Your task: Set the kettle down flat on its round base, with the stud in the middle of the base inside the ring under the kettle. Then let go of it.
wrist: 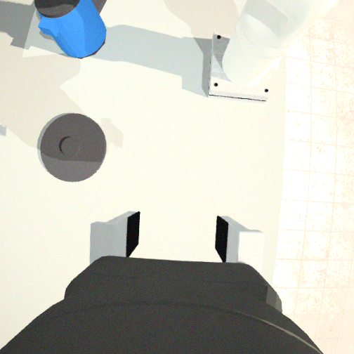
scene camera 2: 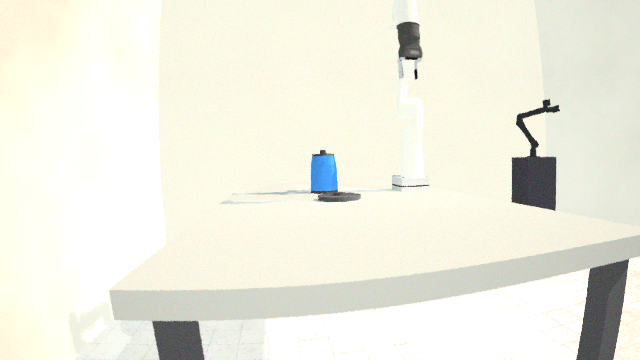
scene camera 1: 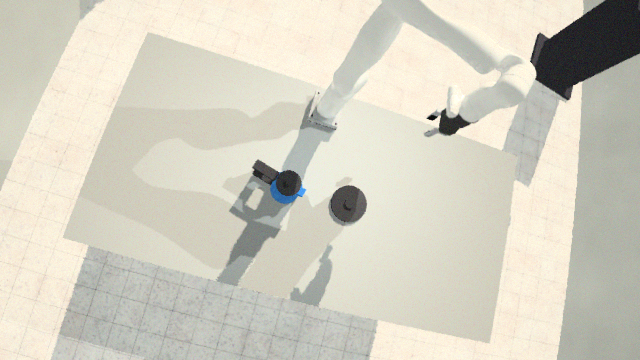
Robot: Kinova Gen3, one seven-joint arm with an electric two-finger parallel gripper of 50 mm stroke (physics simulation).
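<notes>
A blue kettle (scene camera 1: 283, 194) (scene camera 2: 324, 173) (wrist: 82, 30) with a black lid stands upright on the table. Its black handle (scene camera 1: 265, 171) points to the upper left in scene camera 1. The round dark base (scene camera 1: 356, 212) (scene camera 2: 339, 197) (wrist: 75, 170) lies flat on the table beside the kettle, apart from it. The stud (scene camera 1: 348, 204) (wrist: 69, 146) shows in the middle of the base. The ring under the kettle is hidden. My gripper (scene camera 1: 429, 125) (scene camera 2: 408, 74) (wrist: 177, 229) is open and empty. It hangs high above the table, well away from kettle and base.
The arm's mounting plate (scene camera 1: 327, 125) (scene camera 2: 410, 184) (wrist: 237, 93) is fixed near an edge of the table (scene camera 1: 425, 280) (scene camera 2: 350, 250). A black pedestal (scene camera 1: 585, 50) (scene camera 2: 534, 182) stands beyond the table, with a small black arm (scene camera 2: 527, 131) on top in scene camera 2.
</notes>
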